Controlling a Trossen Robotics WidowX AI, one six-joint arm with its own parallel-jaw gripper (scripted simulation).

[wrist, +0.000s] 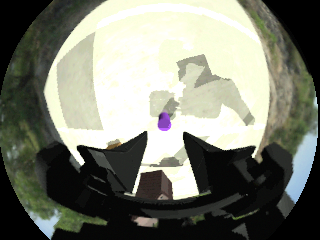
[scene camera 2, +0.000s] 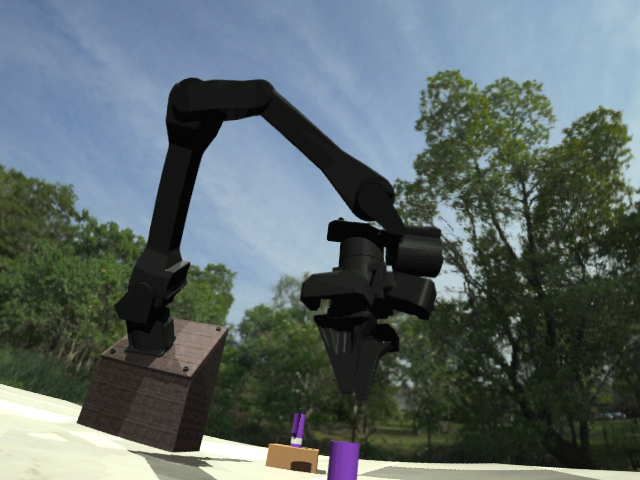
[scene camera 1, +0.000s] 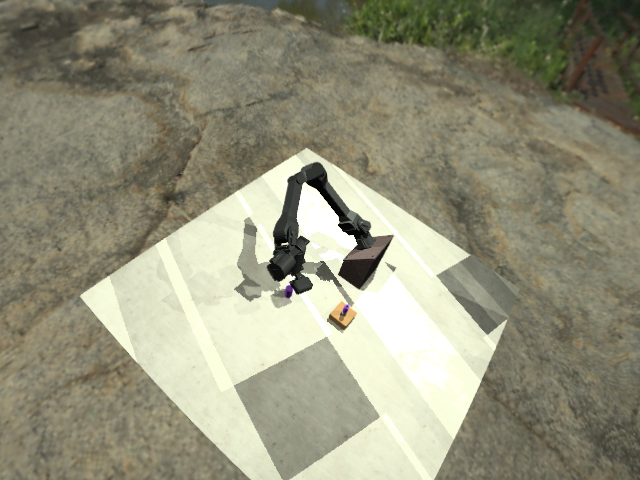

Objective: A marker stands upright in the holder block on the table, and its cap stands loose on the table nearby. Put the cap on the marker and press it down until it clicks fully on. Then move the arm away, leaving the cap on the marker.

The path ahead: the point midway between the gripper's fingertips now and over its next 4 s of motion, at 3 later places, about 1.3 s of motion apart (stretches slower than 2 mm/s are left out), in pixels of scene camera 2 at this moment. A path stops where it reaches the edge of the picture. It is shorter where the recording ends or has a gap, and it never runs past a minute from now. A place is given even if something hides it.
My gripper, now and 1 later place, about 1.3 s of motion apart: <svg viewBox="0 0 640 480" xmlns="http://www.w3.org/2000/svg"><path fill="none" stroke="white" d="M354 396L346 468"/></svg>
